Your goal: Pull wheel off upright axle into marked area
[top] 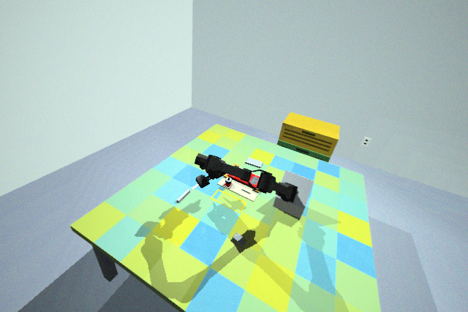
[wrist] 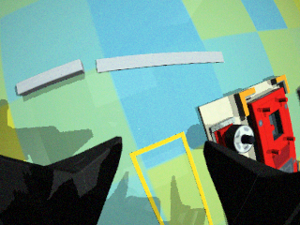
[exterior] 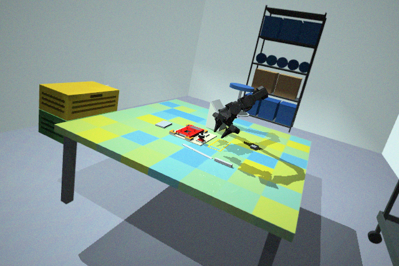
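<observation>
Right now the wheel is 12 cm to the right of my gripper tip, 6 cm below it and 5 cm behind it. Also, from my gripper tip: white rod: 10 cm below, 10 cm ahead, 6 cm to the right; grey block: 28 cm behind, 15 cm to the left, 9 cm below.
</observation>
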